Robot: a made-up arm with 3 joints. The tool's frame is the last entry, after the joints.
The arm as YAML. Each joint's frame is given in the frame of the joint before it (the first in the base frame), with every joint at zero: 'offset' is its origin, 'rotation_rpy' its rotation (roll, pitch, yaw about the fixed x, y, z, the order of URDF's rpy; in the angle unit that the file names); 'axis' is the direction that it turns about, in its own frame. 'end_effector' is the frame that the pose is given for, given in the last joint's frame.
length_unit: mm
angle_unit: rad
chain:
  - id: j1
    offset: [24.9, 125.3, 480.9]
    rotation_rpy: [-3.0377, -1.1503, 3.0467]
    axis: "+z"
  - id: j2
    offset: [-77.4, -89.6, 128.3]
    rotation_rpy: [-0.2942, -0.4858, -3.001]
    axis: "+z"
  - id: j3
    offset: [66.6, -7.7, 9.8]
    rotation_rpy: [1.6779, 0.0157, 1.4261]
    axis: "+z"
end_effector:
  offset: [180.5, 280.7, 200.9]
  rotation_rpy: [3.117, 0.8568, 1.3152]
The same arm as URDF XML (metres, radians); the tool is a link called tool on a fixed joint. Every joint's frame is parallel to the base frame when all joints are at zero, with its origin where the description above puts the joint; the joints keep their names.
<robot name="arm">
<link name="base_link"/>
<link name="link1"/>
<link name="link2"/>
<link name="link3"/>
<link name="tool"/>
<joint name="j1" type="continuous"><parent link="base_link"/><child link="link1"/><origin xyz="0.0249 0.1253 0.4809" rpy="0 0 0"/><axis xyz="-0.913709 -0.0172 -0.406004"/></joint>
<joint name="j2" type="continuous"><parent link="link1"/><child link="link2"/><origin xyz="-0.0858 -0.0947 -0.119" rpy="0 0 0"/><axis xyz="-0.969581 -0.220196 0.106898"/></joint>
<joint name="j3" type="continuous"><parent link="link2"/><child link="link3"/><origin xyz="-0.016 -0.0058 -0.0656" rpy="0 0 0"/><axis xyz="0 -0.0001 -1"/></joint>
<joint name="tool_joint" type="fixed"><parent link="link3"/><child link="tool"/><origin xyz="-0.23 -0.2419 -0.2009" rpy="-0.0245 -0.8568 -2.647"/></joint>
</robot>

